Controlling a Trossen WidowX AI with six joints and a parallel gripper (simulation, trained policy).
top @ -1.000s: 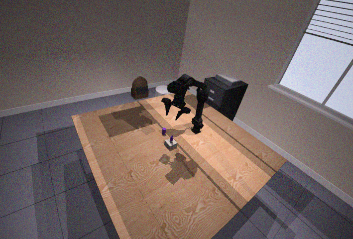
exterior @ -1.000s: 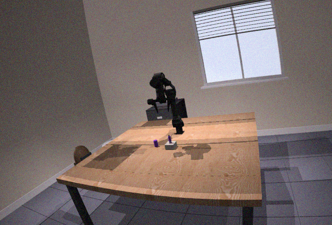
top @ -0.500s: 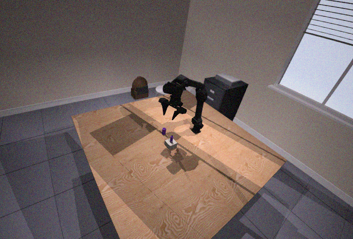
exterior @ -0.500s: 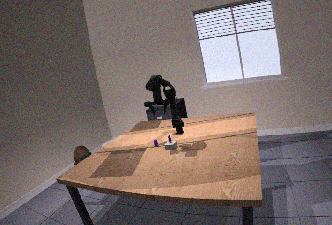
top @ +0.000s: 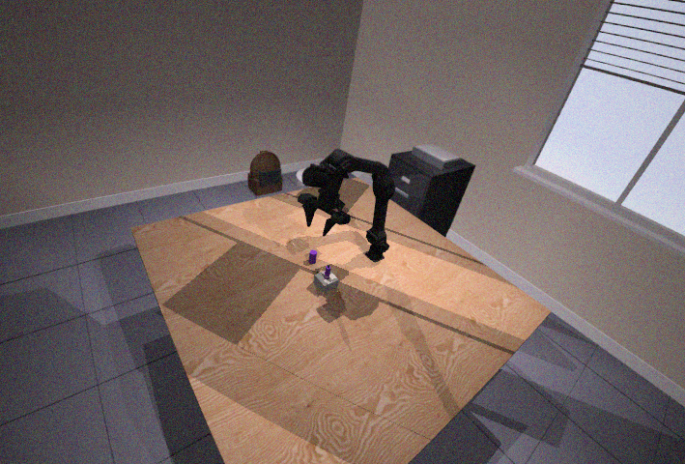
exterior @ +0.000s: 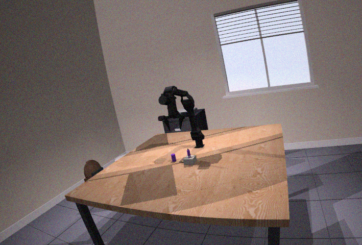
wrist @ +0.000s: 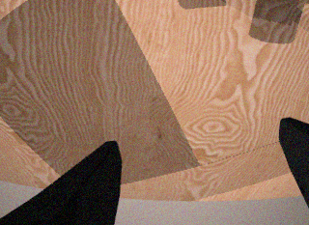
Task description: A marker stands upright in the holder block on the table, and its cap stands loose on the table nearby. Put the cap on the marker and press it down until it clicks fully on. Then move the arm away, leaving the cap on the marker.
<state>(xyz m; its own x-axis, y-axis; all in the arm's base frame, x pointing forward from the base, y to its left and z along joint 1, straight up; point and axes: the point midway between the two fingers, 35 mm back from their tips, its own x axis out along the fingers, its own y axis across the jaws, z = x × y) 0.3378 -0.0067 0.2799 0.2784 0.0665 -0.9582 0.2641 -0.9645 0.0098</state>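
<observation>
Right now the purple cap is 22 cm below my gripper tip, 10 cm to the right of it and 8 cm behind it. The rest, counted from my gripper tip: grey holder block: 23 cm below, 5 cm behind, 4 cm to the left.
</observation>
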